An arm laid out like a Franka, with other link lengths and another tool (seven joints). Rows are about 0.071 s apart.
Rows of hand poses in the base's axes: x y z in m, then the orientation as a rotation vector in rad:
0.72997 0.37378 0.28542 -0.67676 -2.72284 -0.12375
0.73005 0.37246 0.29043 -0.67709 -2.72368 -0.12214
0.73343 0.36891 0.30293 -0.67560 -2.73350 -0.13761
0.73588 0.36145 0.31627 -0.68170 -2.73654 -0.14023
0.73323 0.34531 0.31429 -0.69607 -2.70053 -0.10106
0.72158 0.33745 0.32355 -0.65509 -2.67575 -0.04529
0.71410 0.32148 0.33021 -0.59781 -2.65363 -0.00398
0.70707 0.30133 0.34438 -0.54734 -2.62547 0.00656
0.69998 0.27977 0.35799 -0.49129 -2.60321 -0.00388
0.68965 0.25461 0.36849 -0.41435 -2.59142 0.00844
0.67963 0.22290 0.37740 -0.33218 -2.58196 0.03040
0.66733 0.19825 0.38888 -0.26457 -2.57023 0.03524
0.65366 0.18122 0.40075 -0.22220 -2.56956 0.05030
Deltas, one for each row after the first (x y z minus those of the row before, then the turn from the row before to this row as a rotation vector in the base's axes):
0.00008 -0.00132 0.00501 -0.00132 -0.00052 0.00007
0.00338 -0.00355 0.01250 0.00813 -0.01222 0.00046
0.00245 -0.00746 0.01334 0.00000 -0.00448 -0.00407
-0.00265 -0.01614 -0.00198 -0.01973 0.03955 -0.00993
-0.01165 -0.00786 0.00926 -0.02439 0.04187 0.03155
-0.00748 -0.01597 0.00666 -0.01297 0.03863 0.04175
-0.00703 -0.02015 0.01417 0.00752 0.03749 0.03222
-0.00709 -0.02156 0.01361 0.02217 0.02901 0.03408
-0.01033 -0.02516 0.01050 0.00896 0.02368 0.05471
-0.01002 -0.03171 0.00891 0.00270 0.02122 0.06114
-0.01230 -0.02465 0.01148 0.01182 0.01874 0.04781
-0.01367 -0.01703 0.01187 -0.00169 0.00514 0.03317

